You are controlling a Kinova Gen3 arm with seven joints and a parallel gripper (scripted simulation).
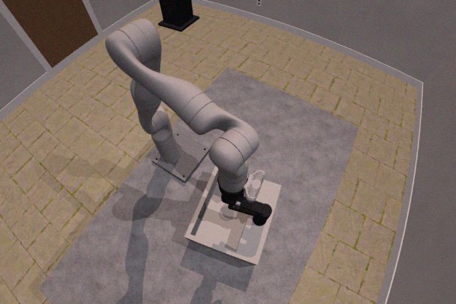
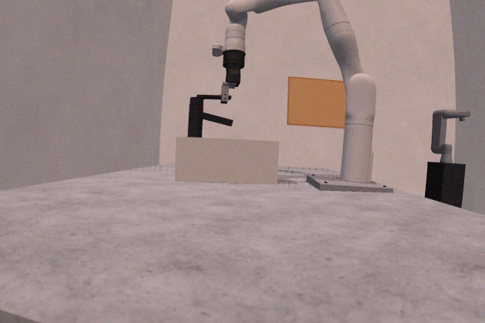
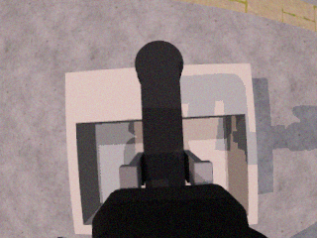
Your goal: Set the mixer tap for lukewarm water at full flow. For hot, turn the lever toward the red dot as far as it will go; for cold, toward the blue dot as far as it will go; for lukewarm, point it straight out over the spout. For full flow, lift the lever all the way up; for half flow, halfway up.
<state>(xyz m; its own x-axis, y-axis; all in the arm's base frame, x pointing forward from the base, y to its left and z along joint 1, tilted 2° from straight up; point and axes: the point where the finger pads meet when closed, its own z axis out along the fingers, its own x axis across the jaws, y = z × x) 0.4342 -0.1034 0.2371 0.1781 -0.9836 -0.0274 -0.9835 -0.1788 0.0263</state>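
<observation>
My gripper is now 60 mm short of the black mixer tap, 10 mm to the right of it and 50 mm above it. From my hand the other things lie so: lever: 40 mm ahead, 10 mm to the left; then sink basin: 20 mm behind, 230 mm below.
</observation>
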